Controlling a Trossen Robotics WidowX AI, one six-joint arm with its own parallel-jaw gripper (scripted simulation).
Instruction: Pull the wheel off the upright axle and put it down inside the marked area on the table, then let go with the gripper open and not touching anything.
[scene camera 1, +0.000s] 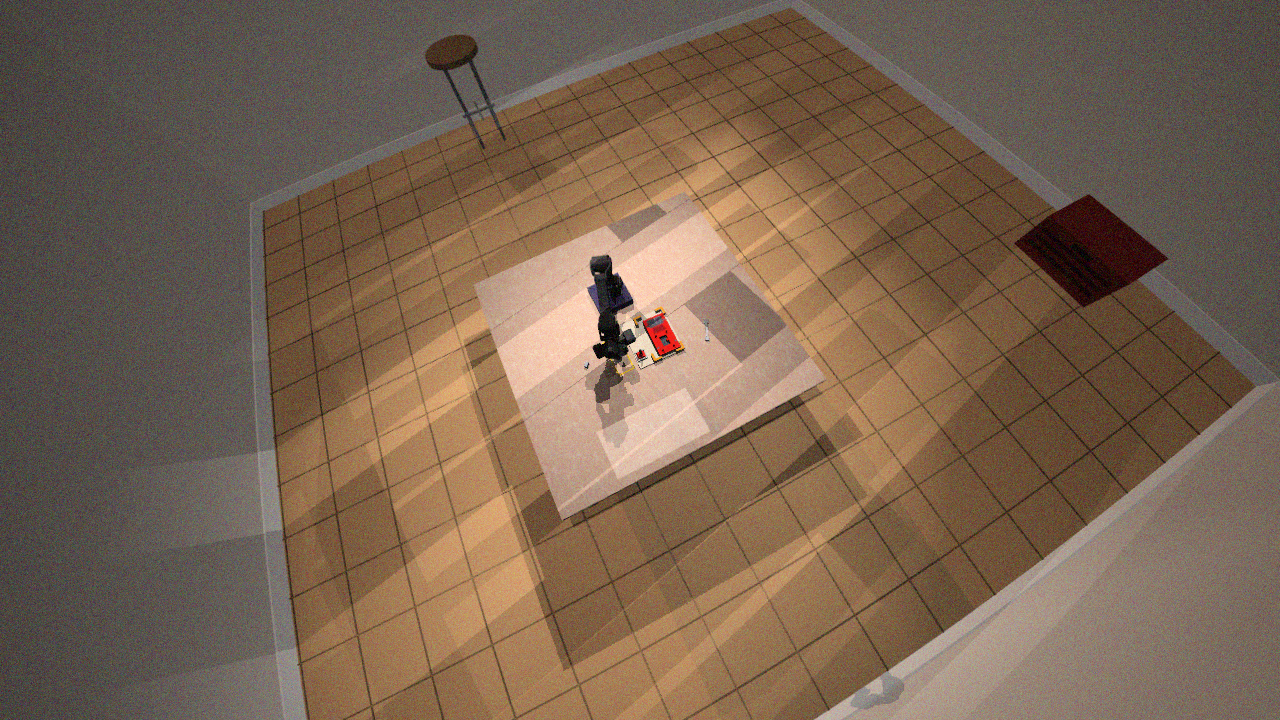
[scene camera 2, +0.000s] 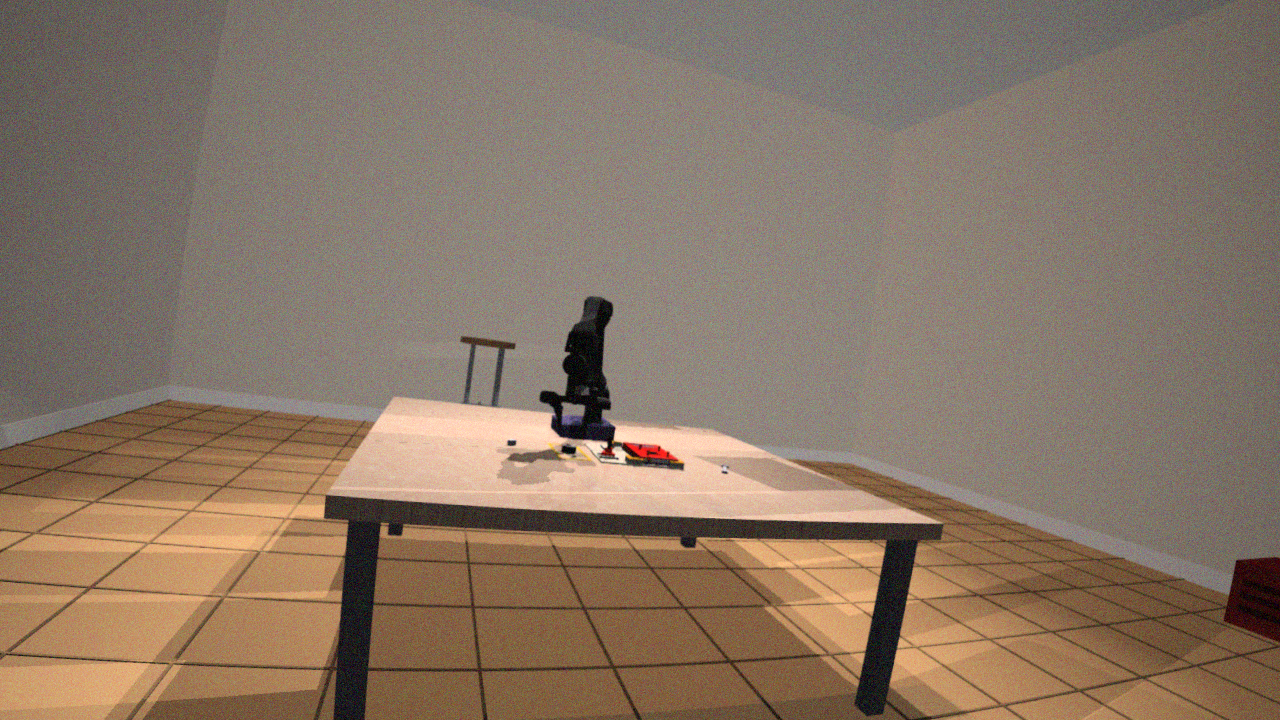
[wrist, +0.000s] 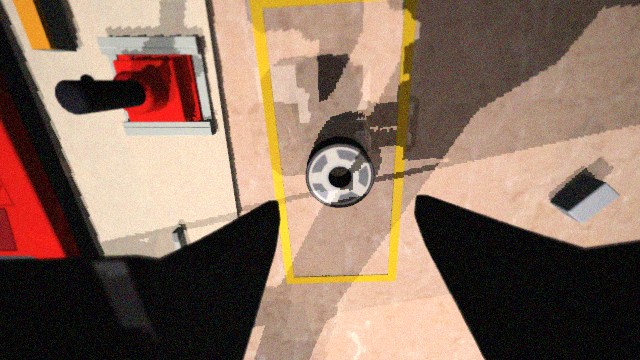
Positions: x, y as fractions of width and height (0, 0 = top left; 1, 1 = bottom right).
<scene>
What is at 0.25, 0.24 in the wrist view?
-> An axle block.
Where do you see a red panel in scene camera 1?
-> At 0.52, 0.46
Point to my gripper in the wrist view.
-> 0.54, 0.58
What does my gripper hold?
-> Nothing.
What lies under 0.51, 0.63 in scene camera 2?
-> A red panel.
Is my gripper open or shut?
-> Open.
</scene>
